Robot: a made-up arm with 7 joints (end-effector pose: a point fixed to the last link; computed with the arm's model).
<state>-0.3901 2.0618 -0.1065 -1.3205 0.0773 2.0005 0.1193</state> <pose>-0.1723 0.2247 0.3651 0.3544 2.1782 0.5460</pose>
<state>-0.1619 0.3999 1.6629 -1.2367 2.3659 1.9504 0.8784</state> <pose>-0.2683 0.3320 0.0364 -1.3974 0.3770 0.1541</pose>
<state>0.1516 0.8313 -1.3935 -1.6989 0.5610 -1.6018 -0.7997</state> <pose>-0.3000 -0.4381 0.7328 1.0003 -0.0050 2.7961</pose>
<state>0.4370 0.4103 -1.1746 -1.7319 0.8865 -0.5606 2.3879</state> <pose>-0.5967 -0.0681 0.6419 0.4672 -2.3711 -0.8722</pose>
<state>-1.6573 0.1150 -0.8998 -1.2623 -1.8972 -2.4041 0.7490</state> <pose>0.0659 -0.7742 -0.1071 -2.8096 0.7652 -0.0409</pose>
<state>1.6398 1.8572 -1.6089 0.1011 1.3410 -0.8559 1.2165</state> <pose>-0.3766 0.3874 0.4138 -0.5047 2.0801 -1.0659</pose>
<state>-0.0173 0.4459 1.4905 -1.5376 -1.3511 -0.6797 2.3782</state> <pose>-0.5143 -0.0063 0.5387 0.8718 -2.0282 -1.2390</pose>
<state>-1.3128 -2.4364 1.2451 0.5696 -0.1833 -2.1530 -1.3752</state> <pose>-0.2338 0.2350 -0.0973 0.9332 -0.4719 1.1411</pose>
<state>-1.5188 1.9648 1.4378 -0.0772 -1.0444 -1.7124 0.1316</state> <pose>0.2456 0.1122 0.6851 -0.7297 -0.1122 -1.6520</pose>
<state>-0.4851 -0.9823 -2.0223 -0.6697 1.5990 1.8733 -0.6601</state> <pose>-0.0191 -0.1101 -0.1363 -0.8790 -0.2441 0.3738</pose>
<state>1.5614 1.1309 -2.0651 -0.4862 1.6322 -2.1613 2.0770</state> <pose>-0.1124 0.2405 0.3450 -1.8602 -0.1483 -0.6369</pose>
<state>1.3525 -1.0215 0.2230 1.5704 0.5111 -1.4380 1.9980</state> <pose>-0.0838 0.6236 -0.3276 0.7409 -1.3546 -0.1558</pose>
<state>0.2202 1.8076 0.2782 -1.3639 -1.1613 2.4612 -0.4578</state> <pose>-0.3628 0.3434 0.6143 0.1754 1.2843 1.7059</pose>
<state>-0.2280 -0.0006 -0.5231 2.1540 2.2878 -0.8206 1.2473</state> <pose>-0.8646 -0.6666 -0.2866 -1.7461 0.3719 0.4009</pose>
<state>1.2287 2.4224 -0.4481 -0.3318 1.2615 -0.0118 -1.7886</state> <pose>0.0084 0.2807 0.9861 0.9997 1.4178 2.3122</pose>
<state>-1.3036 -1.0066 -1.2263 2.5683 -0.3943 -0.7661 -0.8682</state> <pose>-0.1219 -0.9300 -0.6286 -1.5600 -1.5297 1.9248</pose>
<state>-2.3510 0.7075 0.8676 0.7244 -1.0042 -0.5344 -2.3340</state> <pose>0.2008 -0.4684 0.6653 -0.9380 -0.8648 1.5668</pose>
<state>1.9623 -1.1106 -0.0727 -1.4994 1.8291 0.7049 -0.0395</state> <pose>-0.2452 -0.0684 0.2804 0.9043 -1.4222 -1.1942</pose>
